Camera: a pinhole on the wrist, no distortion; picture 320 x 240 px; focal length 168.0 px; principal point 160.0 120.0 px. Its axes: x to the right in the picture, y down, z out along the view. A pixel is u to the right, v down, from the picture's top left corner.
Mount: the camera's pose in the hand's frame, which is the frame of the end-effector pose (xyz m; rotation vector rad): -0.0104 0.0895 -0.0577 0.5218 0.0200 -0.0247
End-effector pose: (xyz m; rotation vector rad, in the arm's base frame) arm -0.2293 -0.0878 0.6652 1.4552 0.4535 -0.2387
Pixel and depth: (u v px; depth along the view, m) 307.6 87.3 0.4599
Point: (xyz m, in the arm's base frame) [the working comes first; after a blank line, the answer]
In the camera's frame: 0.4041 -0.0895 0.4599

0.0730 -0.3498 0.3049
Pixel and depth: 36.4 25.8 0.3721
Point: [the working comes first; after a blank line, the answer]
In the camera's frame: -0.2738 -0.2086 0.3721

-0.5737 -0.3167 0.5538
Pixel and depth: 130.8 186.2 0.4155
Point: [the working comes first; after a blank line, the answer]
In the camera's frame: -0.0722 0.1637 0.4155

-0.2246 -0.4741 0.7396
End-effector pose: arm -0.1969 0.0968 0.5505 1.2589 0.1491 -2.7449
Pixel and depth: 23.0 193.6 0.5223
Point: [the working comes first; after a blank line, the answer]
In the camera's frame: -0.4259 0.2288 0.5223

-0.3065 0.0180 1.2078
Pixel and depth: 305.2 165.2 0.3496
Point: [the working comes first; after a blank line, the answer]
In the camera's frame: 0.3022 0.0941 0.3496

-0.6044 0.0465 0.5088
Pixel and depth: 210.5 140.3 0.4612
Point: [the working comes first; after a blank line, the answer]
In the camera's frame: 0.1386 0.0557 0.4612

-0.5726 0.1308 0.6893
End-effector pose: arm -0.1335 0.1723 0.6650 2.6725 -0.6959 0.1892
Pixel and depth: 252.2 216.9 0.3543
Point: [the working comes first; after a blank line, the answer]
In the camera's frame: 0.1944 0.2044 0.3543

0.0051 -0.1173 0.4159
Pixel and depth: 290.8 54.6 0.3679
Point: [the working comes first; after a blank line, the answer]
In the camera's frame: 0.2864 -0.1432 0.3679

0.2235 0.1599 0.4860
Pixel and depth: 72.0 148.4 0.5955
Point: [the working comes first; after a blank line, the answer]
In the camera's frame: -0.3119 0.1007 0.5955

-0.3294 0.2041 0.0839
